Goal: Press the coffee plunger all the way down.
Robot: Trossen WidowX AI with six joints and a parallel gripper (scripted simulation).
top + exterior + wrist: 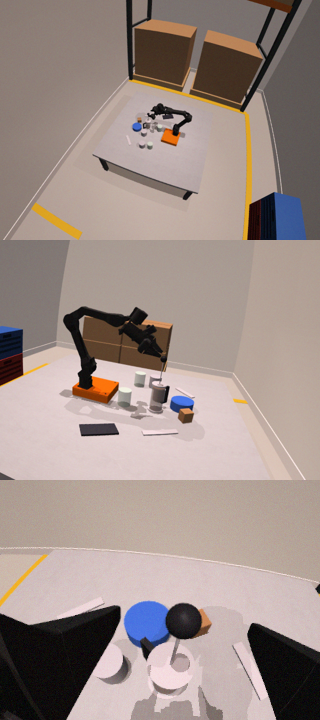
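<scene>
My gripper tip is now 150 mm above the coffee press, 20 mm to the right of it and 20 mm short of it. The rest, counted from my gripper tip: small brown cube 250 mm below, 170 mm ahead, 40 mm to the right; blue disc 250 mm below, 130 mm ahead, 80 mm to the left.
</scene>
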